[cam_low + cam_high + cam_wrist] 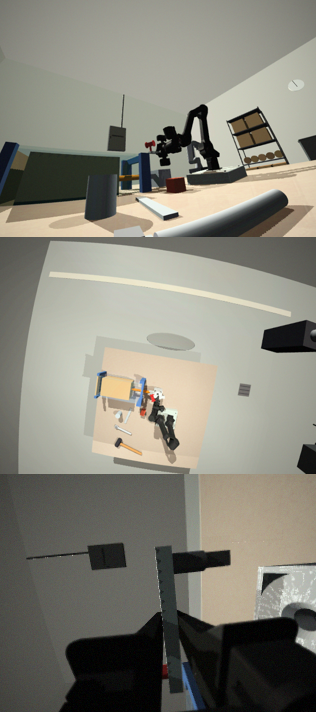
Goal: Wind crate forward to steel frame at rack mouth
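The red knob lies 50 mm ahead of my gripper tip, 20 mm to the left of it and 40 mm above it. Round my gripper tip: winch crank handle (10 mm ahead, 10 mm to the left, 10 mm above); winch (10 mm behind, 20 mm to the left, 170 mm below); blue frame (160 mm ahead, 40 mm to the left, 90 mm below).
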